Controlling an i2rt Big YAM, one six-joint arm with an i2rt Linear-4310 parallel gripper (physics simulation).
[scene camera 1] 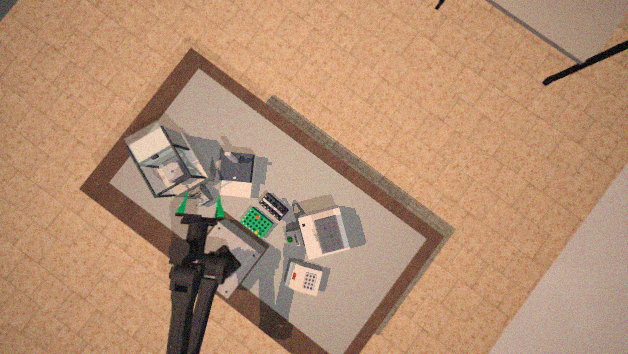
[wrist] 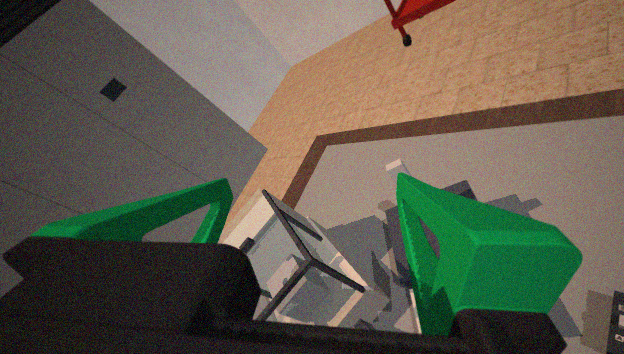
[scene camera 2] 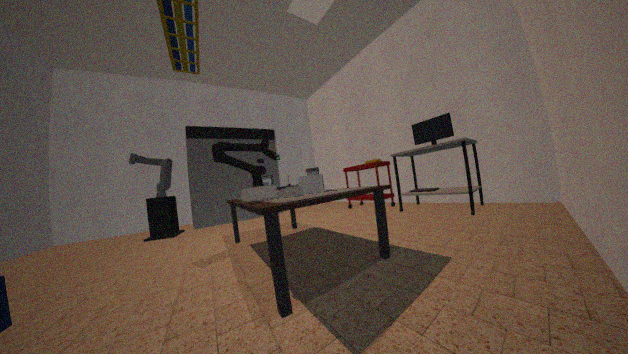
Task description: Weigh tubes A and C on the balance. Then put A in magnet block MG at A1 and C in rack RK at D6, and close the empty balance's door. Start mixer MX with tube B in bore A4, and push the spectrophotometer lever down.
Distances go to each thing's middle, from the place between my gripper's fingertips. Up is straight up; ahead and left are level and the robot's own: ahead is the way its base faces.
Now: hand 110 mm past the glass-box balance [scene camera 1: 173,175], 270 mm to the right of it and 260 mm above it. Round my hand: grey instrument [scene camera 1: 323,231] (190 mm ahead, 400 mm to the right, 280 mm below).
